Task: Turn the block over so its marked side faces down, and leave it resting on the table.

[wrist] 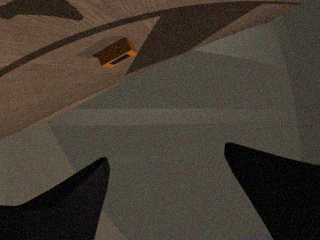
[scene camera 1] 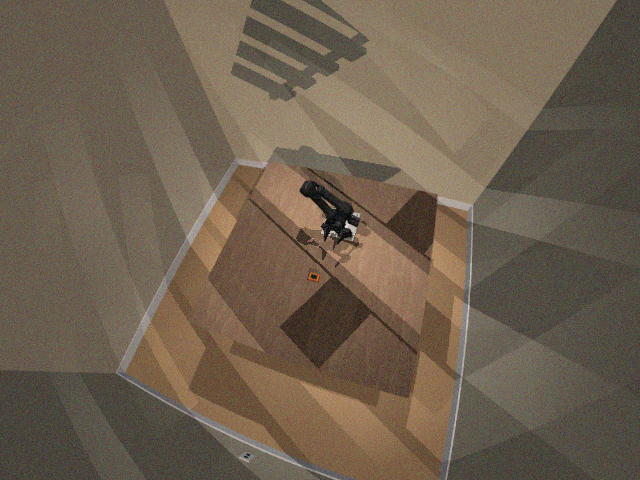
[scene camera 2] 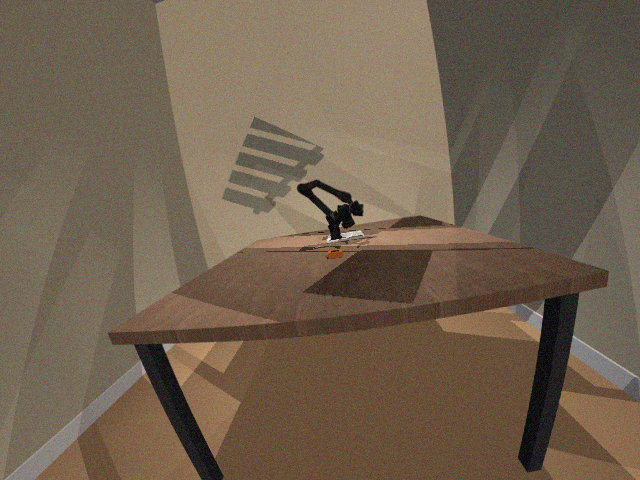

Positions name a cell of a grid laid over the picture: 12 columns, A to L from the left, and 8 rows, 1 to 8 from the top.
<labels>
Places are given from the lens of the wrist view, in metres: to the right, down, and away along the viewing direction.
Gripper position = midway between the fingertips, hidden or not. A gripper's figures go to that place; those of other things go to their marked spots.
my gripper (wrist: G6): 0.01, 0.03, 0.10
orange block (wrist: E2): -0.06, -0.12, 0.23
</labels>
